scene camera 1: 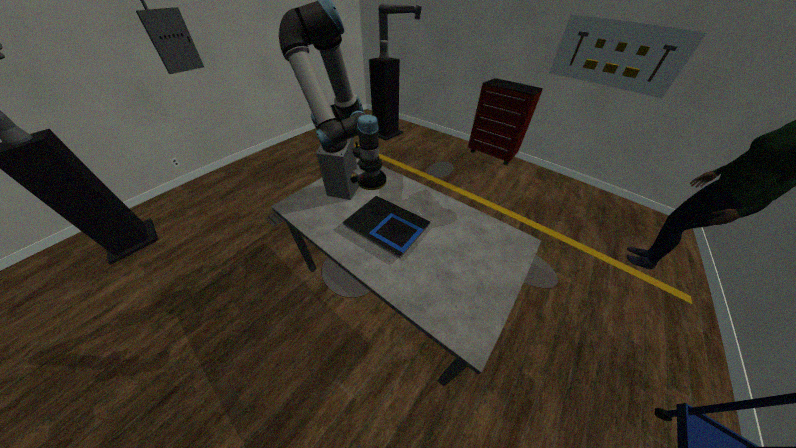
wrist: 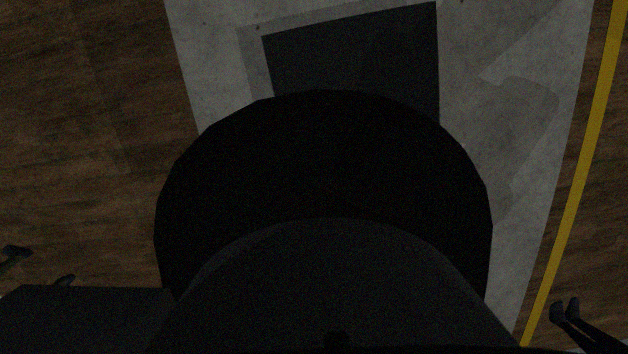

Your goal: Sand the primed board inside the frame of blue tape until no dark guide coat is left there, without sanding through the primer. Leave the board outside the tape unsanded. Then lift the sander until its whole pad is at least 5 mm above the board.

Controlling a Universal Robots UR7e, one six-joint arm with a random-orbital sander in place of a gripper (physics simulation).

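Places are measured from the arm's base along level axes (x back, y right, z up), in centimetres.
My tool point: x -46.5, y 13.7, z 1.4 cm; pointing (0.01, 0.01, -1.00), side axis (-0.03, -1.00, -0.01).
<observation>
Behind a point stands the place of what it marks.
The board [scene camera 1: 367, 215] {x -34.5, y 8.7, z -30.5 cm} [wrist: 355, 60] {x -33.4, y 6.0, z -30.5 cm} lies flat on the table, dark on its bare top. The frame of blue tape [scene camera 1: 412, 240] {x -66.0, y 5.7, z -30.4 cm} is on its near right part, and the surface inside the tape looks dark. In the wrist view the tape does not show, and the sander covers the lower part of the board. My sander [scene camera 1: 372, 176] [wrist: 322, 160] hangs upright in the air, apart from the board, towards the robot base in the scene view. It has no fingers to open or shut. The underside of its pad is hidden.
The grey table [scene camera 1: 445, 278] {x -90.8, y 10.4, z -34.8 cm} [wrist: 215, 65] {x -31.2, y 32.7, z -34.8 cm} carries the board and a grey base block [scene camera 1: 336, 173] {x -6.1, y 6.5, z -15.3 cm} beside the arm. A yellow floor line [scene camera 1: 501, 209] [wrist: 585, 170] runs past the table. A red tool cabinet [scene camera 1: 504, 119] stands by the wall, and a person [scene camera 1: 685, 222] is at the right.
</observation>
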